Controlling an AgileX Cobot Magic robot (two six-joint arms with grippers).
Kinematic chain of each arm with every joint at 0, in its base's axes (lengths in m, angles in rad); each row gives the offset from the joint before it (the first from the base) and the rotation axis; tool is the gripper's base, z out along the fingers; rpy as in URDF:
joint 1: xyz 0 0 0.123 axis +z
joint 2: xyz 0 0 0 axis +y
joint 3: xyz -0.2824 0 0.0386 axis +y
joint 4: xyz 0.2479 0 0.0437 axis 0.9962 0 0.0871
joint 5: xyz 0 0 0 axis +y
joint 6: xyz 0.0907 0 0.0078 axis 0.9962 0 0.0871
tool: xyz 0 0 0 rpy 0 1.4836 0
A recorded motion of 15 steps. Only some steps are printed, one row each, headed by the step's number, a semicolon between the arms.
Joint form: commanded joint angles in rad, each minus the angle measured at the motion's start. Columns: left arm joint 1, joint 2, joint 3, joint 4, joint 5, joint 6; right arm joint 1, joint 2, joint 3, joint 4, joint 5, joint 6.
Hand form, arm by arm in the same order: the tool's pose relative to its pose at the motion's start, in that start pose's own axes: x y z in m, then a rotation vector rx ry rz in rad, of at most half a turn. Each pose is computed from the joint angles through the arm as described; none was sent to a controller.
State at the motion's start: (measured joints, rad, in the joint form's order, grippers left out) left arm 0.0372 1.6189 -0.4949 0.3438 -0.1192 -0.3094; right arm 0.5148 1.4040 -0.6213 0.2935 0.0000 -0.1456
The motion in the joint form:
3: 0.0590 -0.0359 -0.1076 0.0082 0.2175 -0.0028; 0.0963 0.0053 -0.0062 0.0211 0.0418 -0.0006
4: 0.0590 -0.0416 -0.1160 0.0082 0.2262 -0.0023; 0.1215 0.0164 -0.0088 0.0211 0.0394 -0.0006
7: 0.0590 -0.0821 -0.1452 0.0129 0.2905 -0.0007; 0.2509 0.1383 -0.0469 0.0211 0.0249 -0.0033
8: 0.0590 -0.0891 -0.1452 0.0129 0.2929 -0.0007; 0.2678 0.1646 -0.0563 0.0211 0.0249 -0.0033
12: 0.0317 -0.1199 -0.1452 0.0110 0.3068 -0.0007; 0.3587 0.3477 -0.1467 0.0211 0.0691 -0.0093
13: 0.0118 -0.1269 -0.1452 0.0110 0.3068 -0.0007; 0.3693 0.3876 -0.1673 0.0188 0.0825 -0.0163
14: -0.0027 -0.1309 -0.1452 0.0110 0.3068 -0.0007; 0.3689 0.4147 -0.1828 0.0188 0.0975 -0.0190
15: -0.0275 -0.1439 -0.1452 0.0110 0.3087 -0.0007; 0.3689 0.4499 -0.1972 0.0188 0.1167 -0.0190
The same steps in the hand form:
3: -0.0222 0.0228 -0.0106 -0.1058 0.0647 -0.0423; 0.0071 0.0261 0.0000 -0.0784 0.0522 -0.0427
4: -0.0251 0.0231 -0.0122 -0.1091 0.0590 -0.0419; 0.0092 0.0326 0.0019 -0.0952 0.0612 -0.0594
7: -0.0348 0.0251 -0.0233 -0.1323 0.0511 -0.0379; 0.0256 0.0686 0.0245 -0.1705 0.1435 -0.1536
8: -0.0355 0.0251 -0.0250 -0.1334 0.0464 -0.0379; 0.0290 0.0738 0.0295 -0.1785 0.1617 -0.1668
12: -0.0387 0.0180 -0.0320 -0.1228 0.0281 -0.0184; 0.0521 0.1057 0.0641 -0.2203 0.3040 -0.2515
13: -0.0399 0.0126 -0.0333 -0.1113 0.0204 -0.0025; 0.0575 0.1101 0.0720 -0.2237 0.3359 -0.2721
14: -0.0406 0.0088 -0.0341 -0.1028 0.0160 0.0091; 0.0606 0.1110 0.0780 -0.2212 0.3617 -0.2772
15: -0.0421 0.0022 -0.0370 -0.0889 0.0040 0.0287; 0.0665 0.1114 0.0853 -0.2159 0.4009 -0.2812

